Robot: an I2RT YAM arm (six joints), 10 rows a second.
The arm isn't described. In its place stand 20 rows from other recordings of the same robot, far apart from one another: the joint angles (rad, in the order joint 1, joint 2, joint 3, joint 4, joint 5, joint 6), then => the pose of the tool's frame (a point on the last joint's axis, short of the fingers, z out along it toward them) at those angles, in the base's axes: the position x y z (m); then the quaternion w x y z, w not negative.
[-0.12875, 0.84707, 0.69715, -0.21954, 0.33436, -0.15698] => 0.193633 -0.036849 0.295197 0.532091 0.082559 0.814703 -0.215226
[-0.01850, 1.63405, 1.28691, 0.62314, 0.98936, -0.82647] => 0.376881 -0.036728 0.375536 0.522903 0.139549 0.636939 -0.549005
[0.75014, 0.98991, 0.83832, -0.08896, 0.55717, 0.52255] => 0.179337 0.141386 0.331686 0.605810 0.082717 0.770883 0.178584
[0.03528, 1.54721, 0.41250, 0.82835, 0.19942, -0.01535] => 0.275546 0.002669 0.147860 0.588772 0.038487 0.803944 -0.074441
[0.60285, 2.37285, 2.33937, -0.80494, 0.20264, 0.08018] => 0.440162 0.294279 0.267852 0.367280 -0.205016 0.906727 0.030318
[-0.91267, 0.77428, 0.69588, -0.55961, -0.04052, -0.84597] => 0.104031 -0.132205 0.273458 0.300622 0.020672 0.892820 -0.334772
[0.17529, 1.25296, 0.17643, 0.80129, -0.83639, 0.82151] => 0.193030 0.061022 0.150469 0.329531 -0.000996 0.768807 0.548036
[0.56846, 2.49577, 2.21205, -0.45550, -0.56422, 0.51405] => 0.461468 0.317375 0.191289 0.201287 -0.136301 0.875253 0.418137
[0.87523, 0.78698, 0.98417, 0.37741, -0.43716, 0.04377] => 0.085387 0.125813 0.465056 0.722690 -0.362624 0.349729 0.473194
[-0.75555, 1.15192, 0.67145, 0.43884, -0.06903, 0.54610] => 0.196056 -0.181314 0.290089 0.690637 0.417954 0.588280 -0.047552
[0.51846, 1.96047, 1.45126, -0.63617, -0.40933, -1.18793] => 0.346904 0.214228 0.193512 0.260492 -0.749250 0.597020 0.119727
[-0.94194, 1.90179, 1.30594, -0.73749, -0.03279, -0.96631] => 0.217423 -0.296935 0.168829 0.081773 -0.014039 0.992729 -0.087205
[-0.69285, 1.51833, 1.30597, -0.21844, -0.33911, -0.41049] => 0.281512 -0.218303 0.339230 0.527444 0.026613 0.834386 -0.157780
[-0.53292, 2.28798, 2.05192, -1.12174, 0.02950, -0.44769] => 0.403360 -0.239140 0.206397 0.086858 0.043923 0.993257 -0.062987
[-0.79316, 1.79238, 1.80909, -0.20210, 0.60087, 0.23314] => 0.282837 -0.315949 0.416079 0.523320 0.525504 0.547601 -0.387447
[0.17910, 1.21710, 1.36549, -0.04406, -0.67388, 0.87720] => 0.255090 0.068758 0.467325 0.494183 -0.014803 0.677564 0.544492
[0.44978, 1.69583, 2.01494, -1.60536, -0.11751, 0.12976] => 0.266032 0.133071 0.404316 0.119039 -0.165666 0.974238 0.096150
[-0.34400, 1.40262, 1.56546, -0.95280, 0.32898, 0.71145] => 0.263145 -0.106487 0.396207 0.396784 0.513231 0.756776 -0.080289
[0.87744, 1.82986, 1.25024, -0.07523, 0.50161, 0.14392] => 0.274519 0.303567 0.220625 0.482457 -0.209145 0.850450 0.015133
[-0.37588, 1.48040, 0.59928, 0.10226, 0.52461, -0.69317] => 0.247340 -0.116780 0.151968 0.198669 -0.042011 0.895676 -0.395639
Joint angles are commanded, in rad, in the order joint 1, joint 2, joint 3, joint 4, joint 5, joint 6. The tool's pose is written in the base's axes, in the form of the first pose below.
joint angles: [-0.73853 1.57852 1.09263 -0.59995 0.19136 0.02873]
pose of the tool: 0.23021 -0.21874 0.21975 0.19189 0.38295 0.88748 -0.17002
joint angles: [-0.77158 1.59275 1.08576 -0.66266 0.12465 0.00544]
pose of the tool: 0.22041 -0.22058 0.21029 0.16162 0.38198 0.90046 -0.13093
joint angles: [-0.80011 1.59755 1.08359 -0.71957 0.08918 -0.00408]
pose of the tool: 0.21098 -0.22183 0.20591 0.13710 0.38861 0.90495 -0.10605
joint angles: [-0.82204 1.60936 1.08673 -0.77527 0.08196 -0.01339]
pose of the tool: 0.20340 -0.22316 0.20157 0.10776 0.39454 0.90787 -0.09223
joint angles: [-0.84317 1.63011 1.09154 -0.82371 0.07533 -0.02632]
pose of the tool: 0.19714 -0.22537 0.19575 0.07855 0.39832 0.91056 -0.07777
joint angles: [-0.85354 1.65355 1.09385 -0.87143 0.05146 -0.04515]
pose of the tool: 0.19355 -0.22468 0.18888 0.05168 0.39384 0.91617 -0.05342
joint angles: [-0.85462 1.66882 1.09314 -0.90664 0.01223 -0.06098]
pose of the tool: 0.19249 -0.22183 0.18402 0.03697 0.38635 0.92127 -0.02503
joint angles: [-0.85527 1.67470 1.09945 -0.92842 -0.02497 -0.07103]
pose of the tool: 0.19285 -0.22052 0.18379 0.03559 0.38152 0.92367 -0.00383
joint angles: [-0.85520 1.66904 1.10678 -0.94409 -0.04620 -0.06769]
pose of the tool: 0.19296 -0.21946 0.18705 0.03912 0.38267 0.92303 0.00633
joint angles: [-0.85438 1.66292 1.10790 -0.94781 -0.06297 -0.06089]
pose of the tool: 0.19316 -0.21842 0.18899 0.04437 0.38502 0.92175 0.01322
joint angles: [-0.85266 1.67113 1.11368 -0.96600 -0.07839 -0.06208]
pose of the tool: 0.19375 -0.21751 0.18811 0.03852 0.38382 0.92227 0.02470
